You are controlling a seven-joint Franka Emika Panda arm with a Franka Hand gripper.
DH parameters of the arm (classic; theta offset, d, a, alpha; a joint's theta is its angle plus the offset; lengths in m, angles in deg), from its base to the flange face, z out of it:
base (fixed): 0 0 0 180
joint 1: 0 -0.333 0 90
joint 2: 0 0 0 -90
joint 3: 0 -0.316 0.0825 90
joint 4: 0 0 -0.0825 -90
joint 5: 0 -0.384 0 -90
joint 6: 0 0 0.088 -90
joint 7: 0 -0.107 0 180
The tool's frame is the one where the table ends.
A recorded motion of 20 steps. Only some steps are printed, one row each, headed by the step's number.
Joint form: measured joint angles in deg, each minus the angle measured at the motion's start. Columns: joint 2, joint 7, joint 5, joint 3, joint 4, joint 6, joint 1.
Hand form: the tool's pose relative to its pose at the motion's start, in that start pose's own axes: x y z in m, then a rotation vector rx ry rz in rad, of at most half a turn. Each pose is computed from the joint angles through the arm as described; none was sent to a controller.
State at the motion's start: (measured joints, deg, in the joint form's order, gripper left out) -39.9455 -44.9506 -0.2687 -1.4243 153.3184 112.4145 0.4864
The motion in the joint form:
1: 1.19 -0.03 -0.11 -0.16 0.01 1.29 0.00
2: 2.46 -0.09 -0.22 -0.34 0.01 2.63 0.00
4: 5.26 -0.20 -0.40 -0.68 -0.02 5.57 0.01
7: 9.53 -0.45 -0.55 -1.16 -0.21 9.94 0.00
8: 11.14 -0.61 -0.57 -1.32 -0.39 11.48 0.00
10: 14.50 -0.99 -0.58 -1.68 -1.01 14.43 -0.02
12: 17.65 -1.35 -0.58 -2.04 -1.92 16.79 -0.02
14: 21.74 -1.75 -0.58 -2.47 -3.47 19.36 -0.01
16: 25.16 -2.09 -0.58 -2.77 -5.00 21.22 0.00
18: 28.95 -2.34 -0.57 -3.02 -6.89 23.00 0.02
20: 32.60 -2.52 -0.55 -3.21 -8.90 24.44 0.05
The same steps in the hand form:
1: 0.0026 -0.0041 0.0050 0.0013 0.0009 -0.0011
2: 0.0052 -0.0084 0.0104 0.0024 0.0016 -0.0020
4: 0.0110 -0.0173 0.0225 0.0047 0.0034 -0.0038
7: 0.0192 -0.0304 0.0408 0.0081 0.0071 -0.0061
8: 0.0223 -0.0352 0.0473 0.0094 0.0086 -0.0059
10: 0.0287 -0.0455 0.0599 0.0117 0.0115 -0.0059
12: 0.0346 -0.0556 0.0705 0.0132 0.0129 -0.0062
14: 0.0426 -0.0689 0.0832 0.0145 0.0124 -0.0072
16: 0.0497 -0.0801 0.0935 0.0157 0.0104 -0.0069
18: 0.0579 -0.0923 0.1051 0.0165 0.0066 -0.0074
20: 0.0662 -0.1039 0.1163 0.0167 0.0014 -0.0078

